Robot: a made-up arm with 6 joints.
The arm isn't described. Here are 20 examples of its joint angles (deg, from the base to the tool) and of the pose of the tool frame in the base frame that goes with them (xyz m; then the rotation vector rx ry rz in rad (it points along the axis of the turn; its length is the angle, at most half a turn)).
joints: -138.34 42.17 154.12 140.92 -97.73 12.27
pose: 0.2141 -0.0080 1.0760 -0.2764 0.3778 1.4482
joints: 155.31 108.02 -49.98 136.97 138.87 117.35
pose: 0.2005 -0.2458 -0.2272 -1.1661 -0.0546 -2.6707
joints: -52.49 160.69 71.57 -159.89 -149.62 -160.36
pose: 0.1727 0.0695 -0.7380 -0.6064 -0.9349 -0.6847
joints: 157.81 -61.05 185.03 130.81 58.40 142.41
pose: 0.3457 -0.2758 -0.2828 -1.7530 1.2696 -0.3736
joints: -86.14 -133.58 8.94 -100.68 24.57 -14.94
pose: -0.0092 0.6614 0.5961 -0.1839 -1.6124 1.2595
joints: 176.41 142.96 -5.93 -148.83 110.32 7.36
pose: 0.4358 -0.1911 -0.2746 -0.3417 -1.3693 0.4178
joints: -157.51 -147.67 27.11 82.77 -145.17 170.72
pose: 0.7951 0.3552 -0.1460 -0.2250 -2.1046 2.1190
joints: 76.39 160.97 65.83 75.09 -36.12 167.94
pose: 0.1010 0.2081 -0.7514 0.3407 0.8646 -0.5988
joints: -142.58 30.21 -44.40 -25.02 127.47 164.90
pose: -0.3150 -0.0231 -0.1590 0.3378 -2.2032 0.5462
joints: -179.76 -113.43 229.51 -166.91 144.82 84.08
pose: -0.3506 -0.1875 -0.1201 -1.2480 0.1747 0.3086
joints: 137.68 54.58 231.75 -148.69 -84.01 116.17
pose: 0.2015 -0.4042 0.5663 -1.2854 1.8470 0.8371
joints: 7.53 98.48 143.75 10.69 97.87 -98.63
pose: 0.7901 -0.0849 0.7144 0.6149 -1.5803 2.1007
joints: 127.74 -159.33 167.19 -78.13 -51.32 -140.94
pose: -0.1873 0.3062 -0.5829 0.2459 2.1615 -1.5264
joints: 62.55 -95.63 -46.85 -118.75 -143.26 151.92
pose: 0.0390 0.2744 0.6235 -0.2082 2.1710 -1.2897
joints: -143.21 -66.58 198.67 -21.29 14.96 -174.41
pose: 0.2279 0.3927 -0.3025 -0.2874 1.7373 0.3099
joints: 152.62 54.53 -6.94 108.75 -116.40 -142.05
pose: -0.6903 0.2883 -0.0828 0.2290 -0.5481 1.0810
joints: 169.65 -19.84 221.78 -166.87 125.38 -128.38
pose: 0.4311 -0.2678 -0.0348 1.8865 -0.4892 1.2291
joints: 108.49 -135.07 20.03 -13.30 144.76 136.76
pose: 0.4390 -0.7266 0.3526 1.7656 1.5524 -1.1929
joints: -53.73 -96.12 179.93 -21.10 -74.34 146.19
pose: -0.3284 0.1463 -0.4743 0.0525 0.7352 1.6490
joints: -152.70 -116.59 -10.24 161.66 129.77 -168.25
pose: 0.5587 0.0843 0.7480 0.3541 0.5418 -2.2694
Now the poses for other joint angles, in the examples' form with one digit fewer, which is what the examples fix.
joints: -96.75 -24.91 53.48 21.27 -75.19 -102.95
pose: -0.169 0.084 1.223 0.967 -1.700 -1.397
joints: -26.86 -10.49 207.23 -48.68 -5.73 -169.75
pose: -0.671 0.198 0.255 -0.485 0.928 2.220
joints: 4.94 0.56 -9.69 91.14 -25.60 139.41
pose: 0.709 0.065 0.633 2.177 -0.314 -0.373
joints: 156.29 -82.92 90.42 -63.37 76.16 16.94
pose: 0.929 -0.315 0.537 -2.102 -0.648 0.926
